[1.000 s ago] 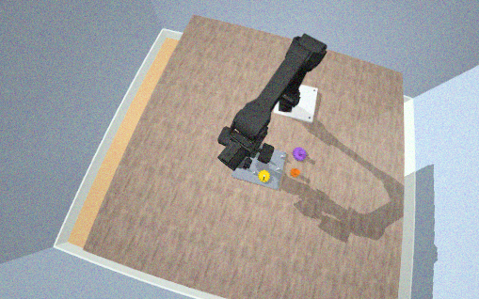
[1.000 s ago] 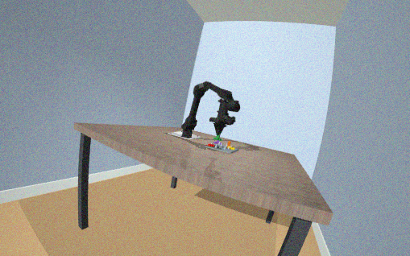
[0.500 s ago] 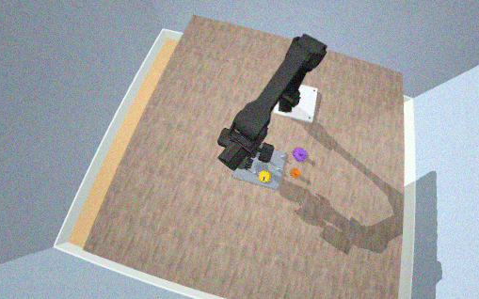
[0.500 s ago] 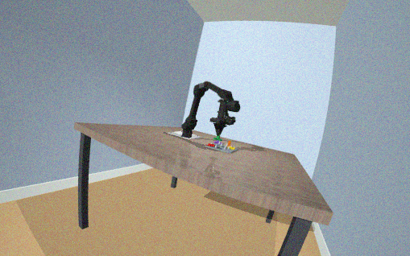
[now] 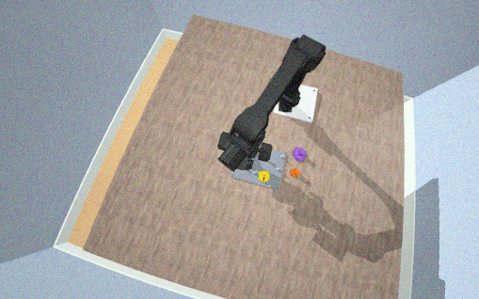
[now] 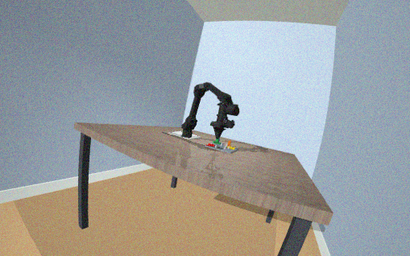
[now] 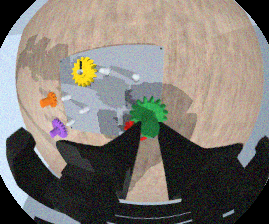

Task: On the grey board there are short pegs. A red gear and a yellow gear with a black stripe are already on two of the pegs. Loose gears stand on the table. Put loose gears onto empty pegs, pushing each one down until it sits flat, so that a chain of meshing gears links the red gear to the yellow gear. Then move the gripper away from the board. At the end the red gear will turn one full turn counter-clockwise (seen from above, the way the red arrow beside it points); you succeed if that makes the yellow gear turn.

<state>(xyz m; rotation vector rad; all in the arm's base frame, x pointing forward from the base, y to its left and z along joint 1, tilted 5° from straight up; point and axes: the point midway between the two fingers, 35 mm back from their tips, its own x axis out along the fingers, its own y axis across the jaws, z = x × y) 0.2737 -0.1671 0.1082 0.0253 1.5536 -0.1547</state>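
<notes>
My gripper tip is 4 cm past the red gear, 2 cm to the right of it and 5 cm above it. The rest, counted from my gripper tip: green gear 1 cm below; yellow gear 8 cm ahead, 10 cm to the left, 5 cm below; orange gear 4 cm ahead, 24 cm to the left, 5 cm below.
</notes>
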